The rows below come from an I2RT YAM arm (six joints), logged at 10 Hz.
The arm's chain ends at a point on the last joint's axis. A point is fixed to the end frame.
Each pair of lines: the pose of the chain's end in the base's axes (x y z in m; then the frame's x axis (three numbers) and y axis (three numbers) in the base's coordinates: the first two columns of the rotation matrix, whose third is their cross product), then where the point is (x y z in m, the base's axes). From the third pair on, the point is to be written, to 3 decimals.
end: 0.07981, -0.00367, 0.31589, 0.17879, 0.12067, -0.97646, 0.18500, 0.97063, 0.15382
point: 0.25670 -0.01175 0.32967
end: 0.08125, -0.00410, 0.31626, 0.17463, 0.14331, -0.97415, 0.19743, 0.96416, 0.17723
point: 0.25811 -0.01461 0.32876
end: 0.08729, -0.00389, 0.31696, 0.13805, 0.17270, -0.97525, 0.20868, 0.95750, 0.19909
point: 0.264 -0.015 0.322
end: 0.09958, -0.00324, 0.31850, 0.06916, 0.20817, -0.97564, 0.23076, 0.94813, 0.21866
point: 0.277 -0.016 0.311
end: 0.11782, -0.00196, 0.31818, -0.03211, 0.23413, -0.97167, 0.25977, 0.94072, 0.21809
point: 0.293 -0.015 0.291
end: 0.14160, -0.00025, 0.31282, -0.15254, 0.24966, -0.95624, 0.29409, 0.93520, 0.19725
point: 0.312 -0.015 0.264
